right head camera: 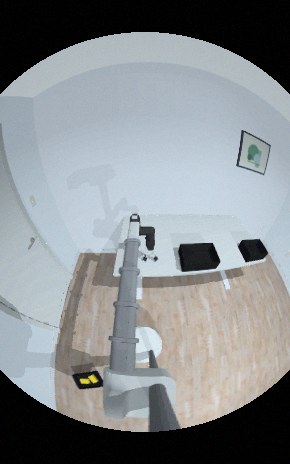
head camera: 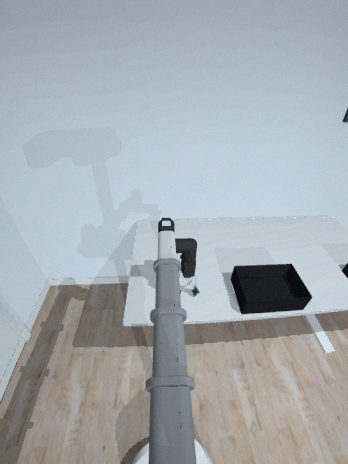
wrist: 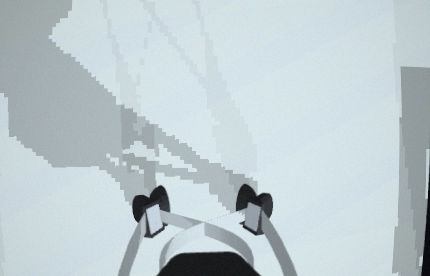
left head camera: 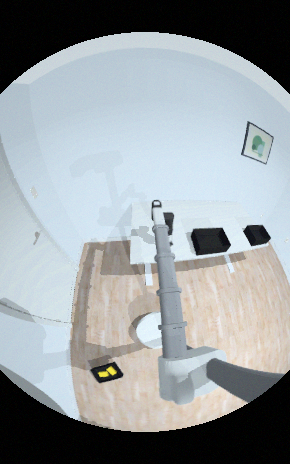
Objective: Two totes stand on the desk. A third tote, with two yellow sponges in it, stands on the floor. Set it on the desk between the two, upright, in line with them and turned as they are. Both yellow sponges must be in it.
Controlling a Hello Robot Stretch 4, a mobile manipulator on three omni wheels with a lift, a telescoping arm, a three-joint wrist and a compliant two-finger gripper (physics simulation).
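Note:
My gripper [right head camera: 150, 258] [wrist: 203, 200] is open and empty above the left part of the white desk [head camera: 210, 307] [right head camera: 167, 265]; the arm partly hides it in the head camera view. A black tote [head camera: 270, 289] [left head camera: 211, 242] [right head camera: 199, 258] stands on the desk to the gripper's right. Another black tote [left head camera: 257, 235] [right head camera: 253, 250] stands farther right. The third tote [left head camera: 111, 379] [right head camera: 90, 386] stands upright on the floor at the lower left, beyond the robot's base. Two yellow sponges [left head camera: 103, 374] [right head camera: 93, 378] lie in it.
The long grey arm [head camera: 170, 345] [left head camera: 169, 295] [right head camera: 124, 310] reaches out to the desk. The round white base [left head camera: 149, 330] [right head camera: 149, 345] is on the floor before the desk. A wall stands behind the desk, and a door is at the left. A framed picture [left head camera: 258, 142] [right head camera: 254, 152] hangs at the right.

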